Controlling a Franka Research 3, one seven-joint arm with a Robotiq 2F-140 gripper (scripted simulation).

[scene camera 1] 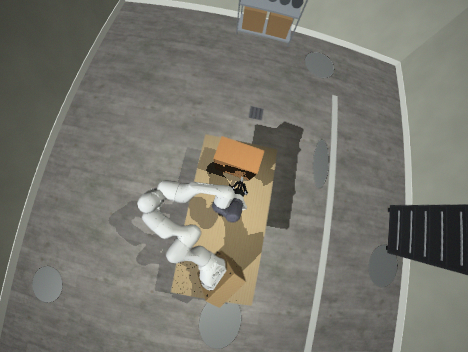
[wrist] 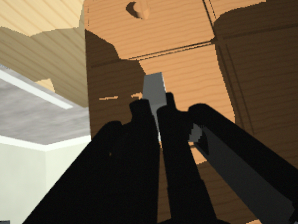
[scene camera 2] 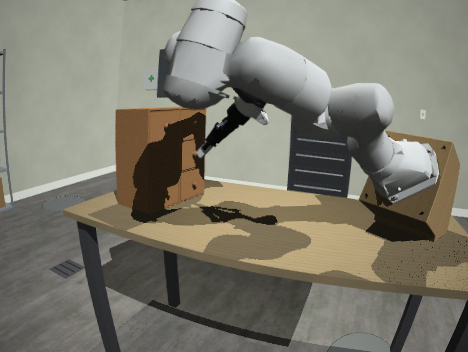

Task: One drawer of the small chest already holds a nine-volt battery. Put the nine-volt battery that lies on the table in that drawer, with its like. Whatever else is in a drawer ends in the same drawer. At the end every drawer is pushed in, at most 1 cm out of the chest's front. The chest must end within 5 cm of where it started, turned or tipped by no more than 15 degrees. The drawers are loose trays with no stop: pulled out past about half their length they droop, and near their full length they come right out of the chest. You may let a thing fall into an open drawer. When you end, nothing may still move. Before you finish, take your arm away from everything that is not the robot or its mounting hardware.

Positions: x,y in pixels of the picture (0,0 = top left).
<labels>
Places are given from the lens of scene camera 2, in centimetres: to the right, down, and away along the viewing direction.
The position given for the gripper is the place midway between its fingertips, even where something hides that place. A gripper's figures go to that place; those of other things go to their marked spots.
gripper (scene camera 2: pixel 199 155): -12, -7, 114
chest (scene camera 2: pixel 132 126): -32, -16, 96
drawer (scene camera 2: pixel 159 156): -24, -6, 100
</labels>
